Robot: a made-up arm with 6 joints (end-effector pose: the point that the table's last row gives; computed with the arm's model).
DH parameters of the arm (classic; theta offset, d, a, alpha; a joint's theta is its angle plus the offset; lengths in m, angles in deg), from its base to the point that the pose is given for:
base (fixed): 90 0.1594 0 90
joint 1: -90 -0.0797 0.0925 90
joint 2: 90 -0.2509 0.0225 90
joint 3: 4.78 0 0.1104 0
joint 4: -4.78 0.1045 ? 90
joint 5: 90 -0.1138 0.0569 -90
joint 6: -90 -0.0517 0.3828 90
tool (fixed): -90 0.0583 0 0
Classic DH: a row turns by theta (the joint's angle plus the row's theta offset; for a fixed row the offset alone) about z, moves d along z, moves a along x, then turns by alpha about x.
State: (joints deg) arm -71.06 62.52 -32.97 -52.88 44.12 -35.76
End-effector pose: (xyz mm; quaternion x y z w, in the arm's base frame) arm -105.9 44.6 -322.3 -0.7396 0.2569 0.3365 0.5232
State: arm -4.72 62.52 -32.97 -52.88 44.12 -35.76
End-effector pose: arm -105.9 459.1 7.0 -0.3329 0.0309 0.4222 0.8426
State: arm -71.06 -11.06 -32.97 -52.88 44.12 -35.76
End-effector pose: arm -107.8 83.0 -309.1 -0.3814 0.7264 0.1169 0.5597
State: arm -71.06 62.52 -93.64 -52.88 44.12 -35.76
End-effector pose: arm -181.4 -144.2 -219.3 -0.8181 0.4318 0.3780 0.0381
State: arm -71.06 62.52 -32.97 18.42 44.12 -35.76
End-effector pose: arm 14.5 273.1 -275.2 -0.3937 -0.0338 0.1724 0.9023
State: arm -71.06 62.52 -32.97 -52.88 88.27 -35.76
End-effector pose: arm 39.7 -15.2 -373.8 -0.8444 0.2351 -0.0286 0.4804
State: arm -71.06 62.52 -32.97 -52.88 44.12 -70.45
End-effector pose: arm -79.3 273.5 -308.4 -0.5500 0.3455 0.2446 0.7199
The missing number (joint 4, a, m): -0.0305
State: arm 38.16 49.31 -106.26 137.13 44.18 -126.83
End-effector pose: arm -132.6 38.7 20.0 -0.9800 0.1583 0.1003 0.0664
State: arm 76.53 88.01 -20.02 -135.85 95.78 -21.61
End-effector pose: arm 88.2 176.3 240.8 -0.4828 0.0275 -0.0222 0.8750
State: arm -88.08 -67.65 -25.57 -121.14 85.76 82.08
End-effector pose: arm -60.7 -630.6 94.3 0.0786 -0.3279 -0.9303 0.1446
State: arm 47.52 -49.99 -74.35 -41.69 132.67 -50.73
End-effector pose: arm -380.1 480.8 317.7 -0.3759 0.5471 0.6218 0.4156
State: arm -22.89 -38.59 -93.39 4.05 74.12 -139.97
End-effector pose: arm 216.9 256.1 -465.3 0.2242 0.7502 -0.4857 0.3886
